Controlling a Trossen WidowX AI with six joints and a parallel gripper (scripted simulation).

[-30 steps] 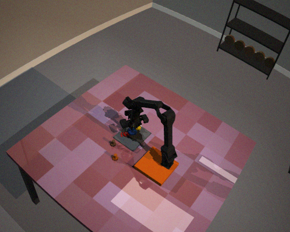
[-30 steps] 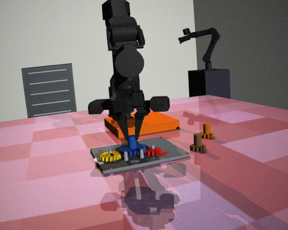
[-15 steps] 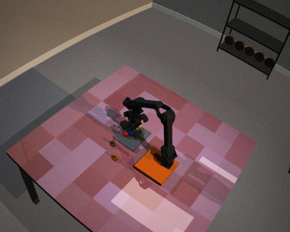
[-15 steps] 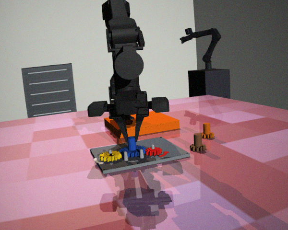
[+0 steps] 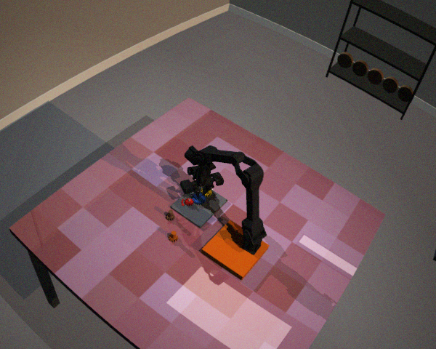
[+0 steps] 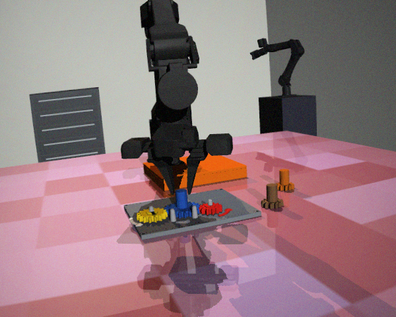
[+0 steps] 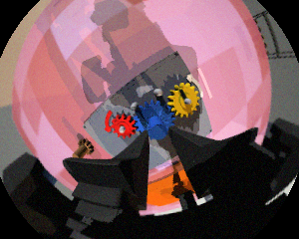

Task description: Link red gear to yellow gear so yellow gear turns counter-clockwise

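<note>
Right now my gripper tip is 2 cm above the blue gear. Also, from my gripper tip: red gear (3 cm ahead, 4 cm to the left, 2 cm below); yellow gear (6 cm to the right, 2 cm below).
</note>
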